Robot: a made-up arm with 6 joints. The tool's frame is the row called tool. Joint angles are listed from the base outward.
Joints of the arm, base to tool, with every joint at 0 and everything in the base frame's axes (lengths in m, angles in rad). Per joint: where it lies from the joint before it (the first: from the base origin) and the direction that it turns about. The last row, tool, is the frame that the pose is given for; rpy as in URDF.
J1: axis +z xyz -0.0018 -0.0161 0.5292
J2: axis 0 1 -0.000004 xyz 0.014 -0.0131 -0.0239
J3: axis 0 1 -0.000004 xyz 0.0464 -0.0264 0.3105
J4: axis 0 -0.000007 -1 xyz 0.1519 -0.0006 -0.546
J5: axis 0 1 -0.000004 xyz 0.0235 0.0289 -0.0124
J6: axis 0 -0.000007 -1 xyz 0.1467 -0.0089 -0.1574
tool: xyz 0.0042 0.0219 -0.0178 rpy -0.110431 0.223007 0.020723
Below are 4 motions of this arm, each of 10 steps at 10 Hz.
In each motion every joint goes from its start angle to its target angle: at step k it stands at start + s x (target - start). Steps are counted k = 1, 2, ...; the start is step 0. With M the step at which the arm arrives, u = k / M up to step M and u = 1 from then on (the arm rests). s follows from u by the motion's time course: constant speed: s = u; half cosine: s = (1 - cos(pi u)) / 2; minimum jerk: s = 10 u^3 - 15 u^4 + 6 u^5.
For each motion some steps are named. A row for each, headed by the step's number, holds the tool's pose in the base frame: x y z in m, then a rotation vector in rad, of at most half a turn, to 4 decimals.
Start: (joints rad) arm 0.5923 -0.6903 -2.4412 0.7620 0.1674 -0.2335
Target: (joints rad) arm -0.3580 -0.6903 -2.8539 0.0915 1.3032 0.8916
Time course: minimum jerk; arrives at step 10
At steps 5, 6, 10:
5: -0.4851 -0.0868 1.5163 0.8995 -2.1670 0.1663
6: -0.4968 0.0137 1.4995 0.7599 -2.0722 -0.0438
10: -0.4675 0.1577 1.4572 0.6189 -1.9570 -0.5778

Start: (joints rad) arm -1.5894 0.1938 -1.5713 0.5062 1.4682 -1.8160
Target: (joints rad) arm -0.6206 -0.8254 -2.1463 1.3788 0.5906 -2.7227
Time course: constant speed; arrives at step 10
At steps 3, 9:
3: 0.2224 -0.6886 1.1152 -0.9025 -0.5421 0.5919
9: -0.0803 -0.0209 1.5563 -2.3314 -1.4595 0.7555

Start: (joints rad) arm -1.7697 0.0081 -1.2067 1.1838 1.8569 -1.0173
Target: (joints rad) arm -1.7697 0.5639 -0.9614 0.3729 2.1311 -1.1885
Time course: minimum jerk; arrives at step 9
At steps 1, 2, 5, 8, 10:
1: -0.0010 -0.7254 0.6853 0.7512 -0.8626 -0.6116
2: -0.0013 -0.7210 0.6431 0.8068 -0.8075 -0.6123
5: -0.0101 -0.6007 0.3484 1.3012 -0.3813 -0.5169
8: -0.0266 -0.4508 0.2108 1.6878 -0.0996 -0.3388
10: -0.0272 -0.4460 0.2078 1.6994 -0.0916 -0.3321

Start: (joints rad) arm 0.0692 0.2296 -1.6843 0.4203 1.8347 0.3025
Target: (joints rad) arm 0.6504 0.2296 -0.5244 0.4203 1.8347 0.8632
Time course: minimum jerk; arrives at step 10
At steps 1, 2, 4, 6, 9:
1: 0.7795 0.1144 0.7112 0.2621 0.6790 -0.1015
2: 0.7700 0.1360 0.6733 0.2413 0.7450 -0.1109
4: 0.6764 0.2327 0.4827 0.0733 1.0731 -0.1681
6: 0.4482 0.2864 0.2646 -0.3214 1.4456 -0.2712
9: 0.2179 0.2312 0.1528 -0.7776 1.6365 -0.3790

